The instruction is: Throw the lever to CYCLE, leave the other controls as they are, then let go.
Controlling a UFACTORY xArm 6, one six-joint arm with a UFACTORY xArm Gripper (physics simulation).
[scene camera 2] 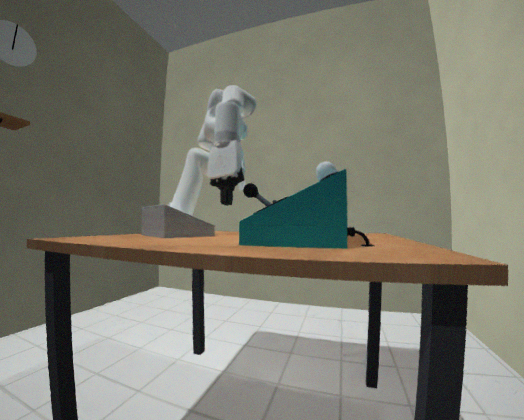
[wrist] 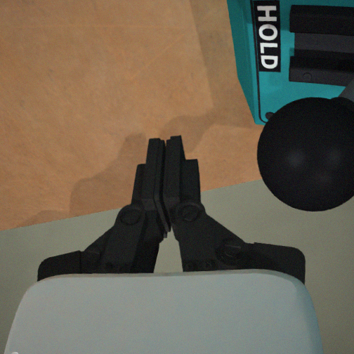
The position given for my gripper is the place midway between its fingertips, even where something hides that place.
Labels:
My gripper shows in scene camera 2 (226,204) and in the wrist view (169,156).

